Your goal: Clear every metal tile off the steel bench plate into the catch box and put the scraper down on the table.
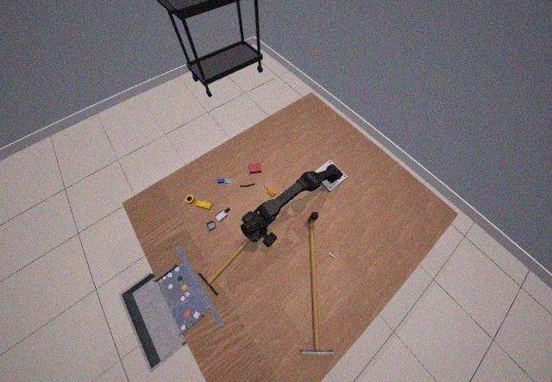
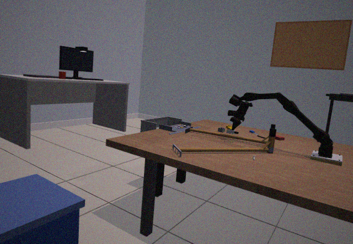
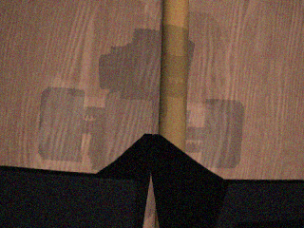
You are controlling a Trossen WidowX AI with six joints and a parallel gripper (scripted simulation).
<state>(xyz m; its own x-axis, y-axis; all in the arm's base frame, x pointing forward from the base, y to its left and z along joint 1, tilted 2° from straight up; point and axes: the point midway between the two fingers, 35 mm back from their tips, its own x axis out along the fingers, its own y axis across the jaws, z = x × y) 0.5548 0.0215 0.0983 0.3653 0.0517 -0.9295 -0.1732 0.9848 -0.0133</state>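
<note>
Right now the long scraper is 30 mm ahead of my gripper tip, 10 mm to the right of it and 10 mm below it. From my gripper tip the other things lie so: scoop (220 mm to the right, 80 mm ahead, 60 mm below); grey box (200 mm to the right, 170 mm ahead, 60 mm below); yellow ribbed bit (220 mm behind, 170 mm to the right, 50 mm below).
</note>
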